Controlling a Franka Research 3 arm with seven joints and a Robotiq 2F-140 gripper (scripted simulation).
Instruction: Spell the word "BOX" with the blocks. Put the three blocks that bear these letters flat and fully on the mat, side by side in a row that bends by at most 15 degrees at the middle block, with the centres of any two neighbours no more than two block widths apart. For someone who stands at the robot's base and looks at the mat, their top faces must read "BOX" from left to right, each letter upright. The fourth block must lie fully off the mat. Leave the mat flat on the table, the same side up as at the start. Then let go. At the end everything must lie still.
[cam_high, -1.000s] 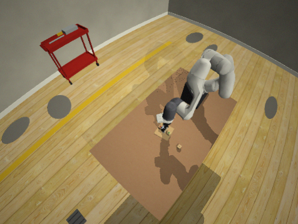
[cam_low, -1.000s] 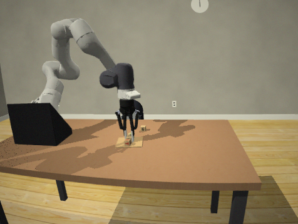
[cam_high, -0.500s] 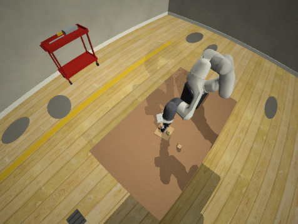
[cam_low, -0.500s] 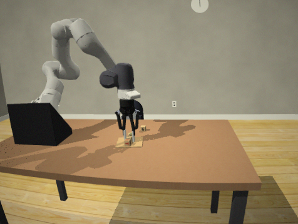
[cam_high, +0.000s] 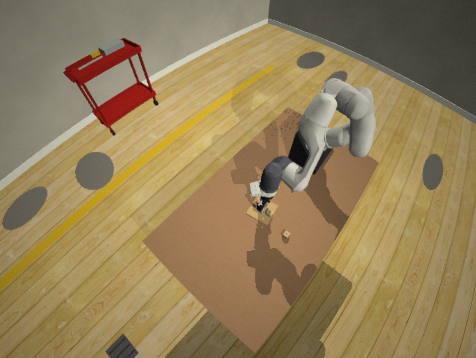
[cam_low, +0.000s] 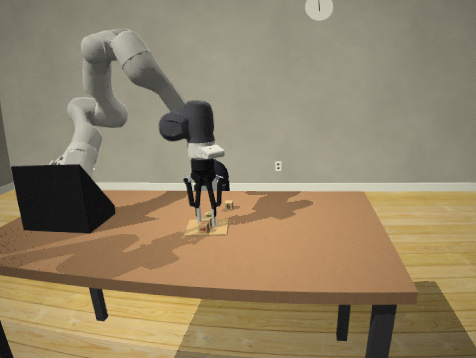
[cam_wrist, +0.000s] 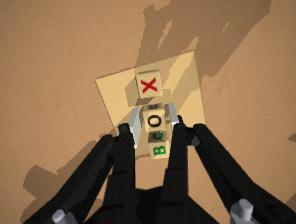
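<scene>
My hand is 20 mm above the O block. From my hand the other things lie so: tan mat: 40 mm below.
</scene>
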